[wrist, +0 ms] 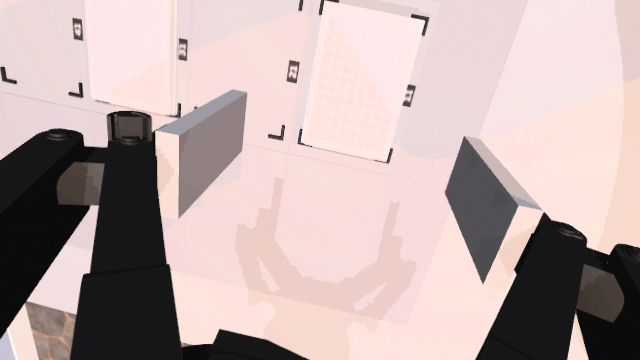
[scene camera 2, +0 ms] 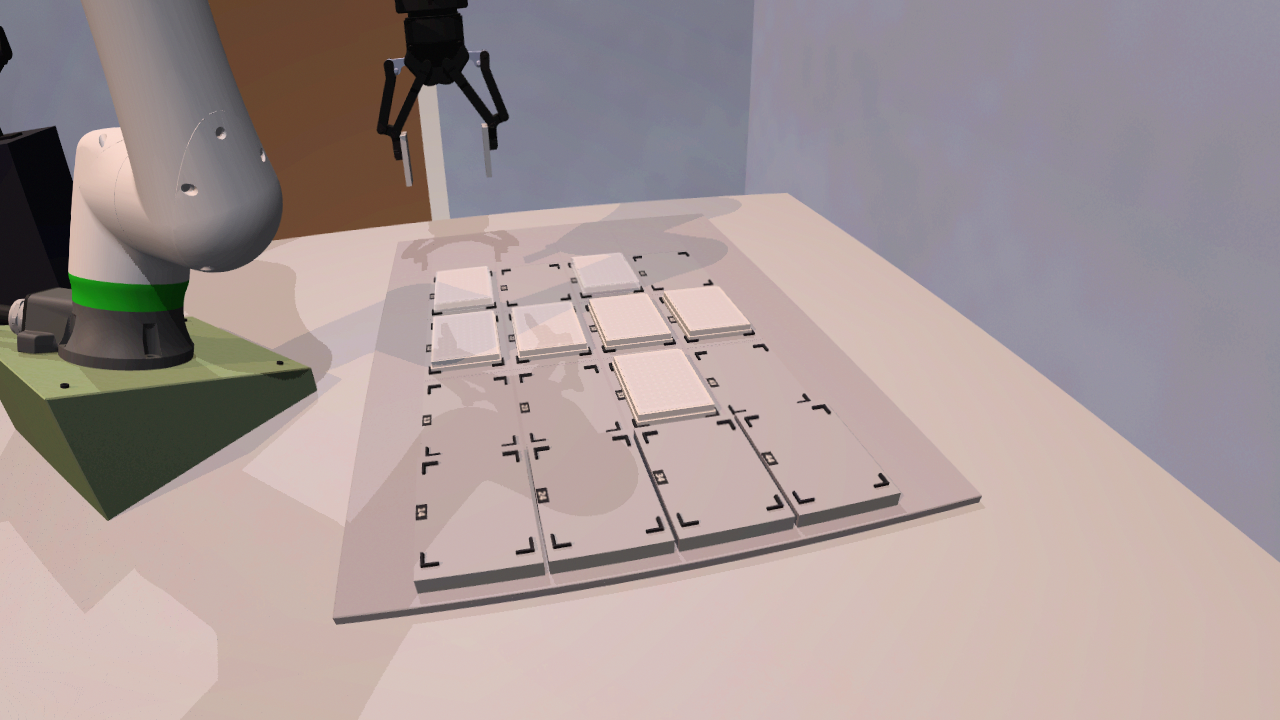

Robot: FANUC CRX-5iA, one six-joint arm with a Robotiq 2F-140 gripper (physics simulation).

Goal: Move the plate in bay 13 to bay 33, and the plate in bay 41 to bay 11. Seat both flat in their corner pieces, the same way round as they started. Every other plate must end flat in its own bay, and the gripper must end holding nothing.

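Frame: origin at the arm's base, x ahead, y left, z up, level; centimetres.
Where they show: gripper, between the fingertips: (wrist: 348, 143) (scene camera 2: 449, 178); arm's base, origin of its link: (scene camera 2: 127, 353).
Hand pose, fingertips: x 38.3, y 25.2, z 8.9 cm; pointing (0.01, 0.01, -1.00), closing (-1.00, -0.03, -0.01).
Observation:
Each offset is from my fingertips to the top centre of the thing. "spot": to the spot under its first point. Level surfaces: height alone.
My gripper (scene camera 2: 447, 161) (wrist: 348, 143) is open and empty, raised above and behind the board's far edge. A pale plate @(dz -16.1, dx +0.1, dy +0.4 cm) (scene camera 2: 462, 287) (wrist: 362, 80) lies in bay 11, the far left bay; it looks flat inside its corner pieces. Another pale plate @(dz -16.1, dx +22.3, dy -31.9 cm) (scene camera 2: 664, 385) lies in bay 33, third row from the back, and looks flat; it does not show in the wrist view. Bay 13 @(spot: dz -17.5, dx +0.7, dy -30.9 cm) (scene camera 2: 467, 407), at the left of the third row, has no plate. Bay 41 @(spot: dz -17.6, dx +32.8, dy +2.0 cm) (scene camera 2: 673, 268) (wrist: 40, 55), at the far right, has no plate.
A plate @(dz -16.1, dx +21.5, dy +0.9 cm) (scene camera 2: 605, 272) (wrist: 130, 50) lies in bay 31. The second row holds plates in bay 12 @(spot: dz -16.1, dx +0.5, dy -17.0 cm) (scene camera 2: 464, 337), bay 22 @(spot: dz -16.1, dx +11.4, dy -17.0 cm) (scene camera 2: 549, 328), bay 32 @(spot: dz -16.1, dx +22.0, dy -16.6 cm) (scene camera 2: 630, 318) and bay 42 @(spot: dz -16.1, dx +32.5, dy -16.5 cm) (scene camera 2: 707, 310). The arm's base (scene camera 2: 125, 344) stands left of the board @(dz -17.5 cm) (scene camera 2: 375, 555).

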